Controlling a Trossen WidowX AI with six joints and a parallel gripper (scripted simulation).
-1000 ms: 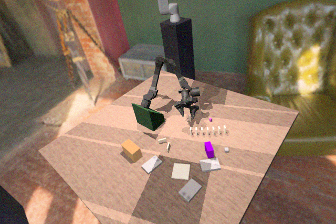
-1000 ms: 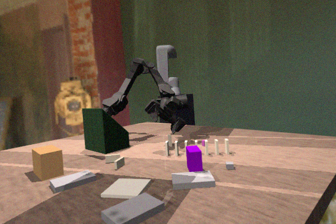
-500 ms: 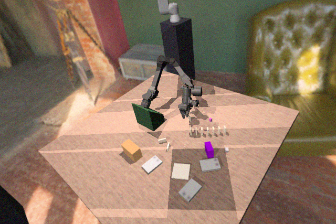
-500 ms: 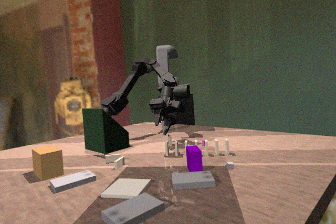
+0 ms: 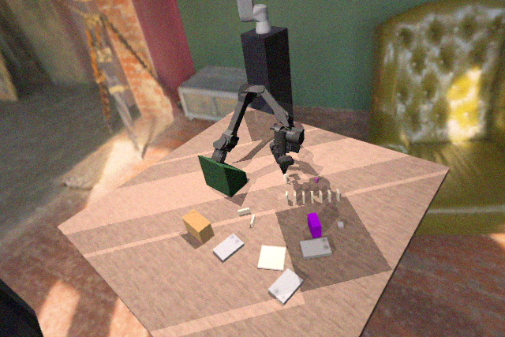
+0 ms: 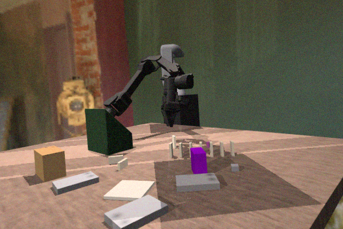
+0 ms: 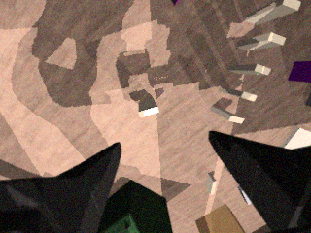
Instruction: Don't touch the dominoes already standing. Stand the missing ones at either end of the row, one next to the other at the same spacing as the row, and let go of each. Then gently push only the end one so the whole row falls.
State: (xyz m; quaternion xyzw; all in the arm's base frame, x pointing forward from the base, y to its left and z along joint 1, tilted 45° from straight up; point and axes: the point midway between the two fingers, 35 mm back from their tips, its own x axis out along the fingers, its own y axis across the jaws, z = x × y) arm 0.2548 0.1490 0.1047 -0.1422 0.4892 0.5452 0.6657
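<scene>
Right now the tiny purple cube is 12 cm ahead of my gripper tip, 11 cm to the left of it and 8 cm below it. Round my gripper tip: purple block 29 cm ahead, 13 cm to the right, 6 cm below; white slab 24 cm ahead, 33 cm to the right, 9 cm below; small grey cube 35 cm ahead, 5 cm to the right, 9 cm below.
</scene>
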